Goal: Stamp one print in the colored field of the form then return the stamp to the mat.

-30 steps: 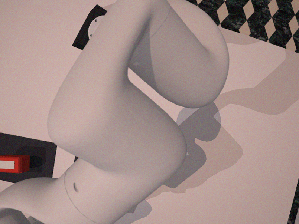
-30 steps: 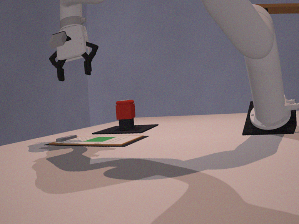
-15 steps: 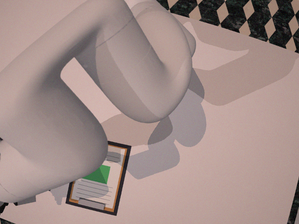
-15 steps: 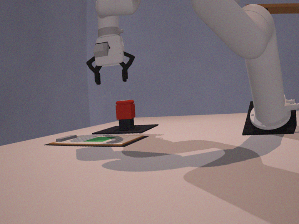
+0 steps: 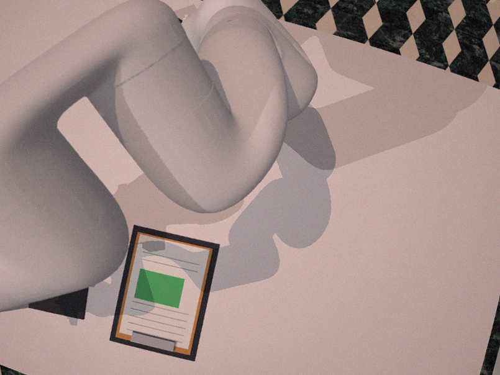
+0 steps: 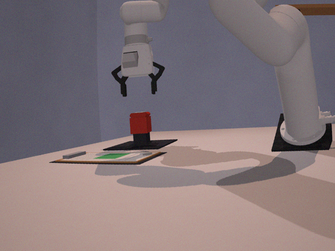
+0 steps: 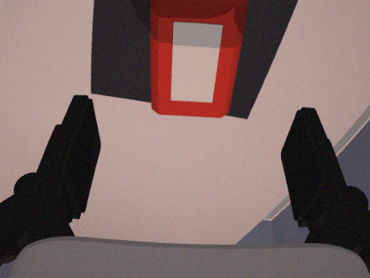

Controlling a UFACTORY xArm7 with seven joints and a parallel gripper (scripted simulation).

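Now: hand 11 cm above the red stamp. The rest, counted from my hand: dark mat 16 cm below; clipboard 27 cm to the left, 16 cm below, 2 cm behind; black stamp foot 15 cm below.
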